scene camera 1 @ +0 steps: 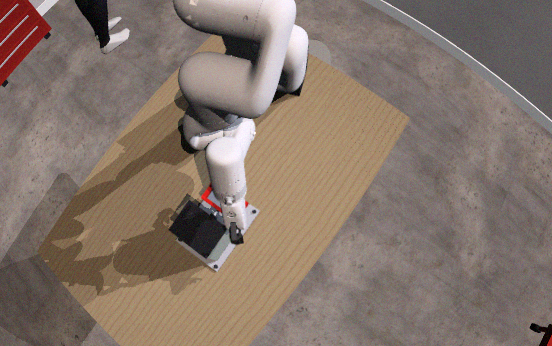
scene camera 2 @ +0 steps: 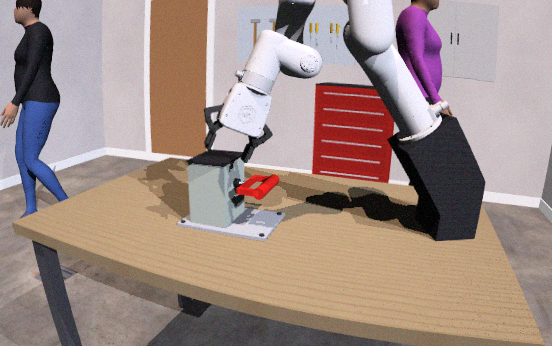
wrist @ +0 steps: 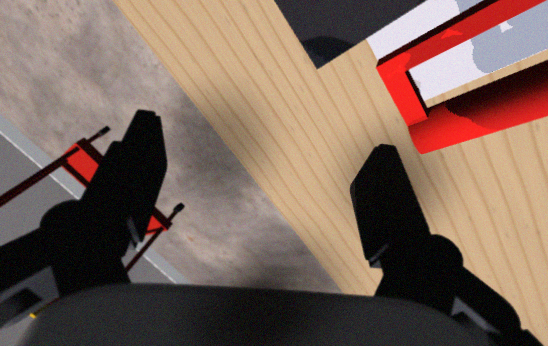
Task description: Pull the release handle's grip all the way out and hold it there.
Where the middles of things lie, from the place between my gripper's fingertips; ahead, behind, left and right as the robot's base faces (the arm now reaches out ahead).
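Light grey base plate [scene camera 2: 255, 224]: 200 mm below my hand, 30 mm ahead of it and 90 mm to the right of it.
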